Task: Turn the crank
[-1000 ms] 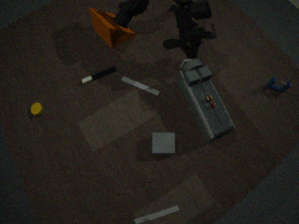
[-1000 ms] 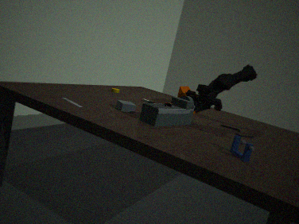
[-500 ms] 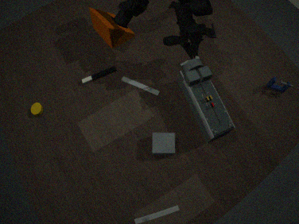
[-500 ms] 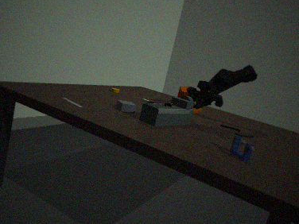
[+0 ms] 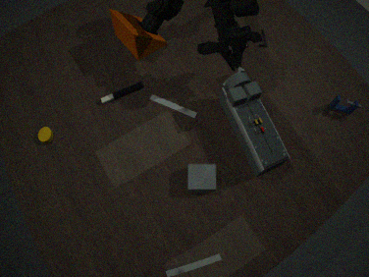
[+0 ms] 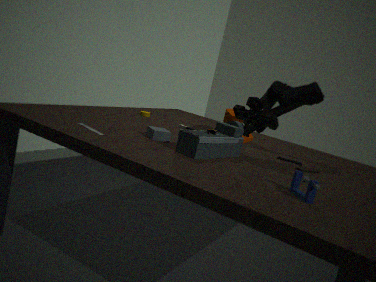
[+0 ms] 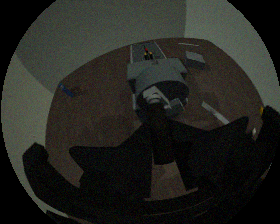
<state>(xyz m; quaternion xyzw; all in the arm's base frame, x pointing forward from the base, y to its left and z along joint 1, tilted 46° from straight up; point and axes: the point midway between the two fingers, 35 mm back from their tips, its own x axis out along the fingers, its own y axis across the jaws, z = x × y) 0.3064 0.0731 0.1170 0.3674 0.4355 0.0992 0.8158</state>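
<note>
Right now my gripper tip is 190 mm short of the red pointer, 50 mm to the left of it and 10 mm above it. From my gripper tip the other things lie so: grey block: 240 mm to the right, 200 mm ahead, 70 mm below; then yellow disc: 590 mm to the right, 150 mm behind, 80 mm below; then black-and-white marker: 320 mm to the right, 150 mm behind, 90 mm below.
</note>
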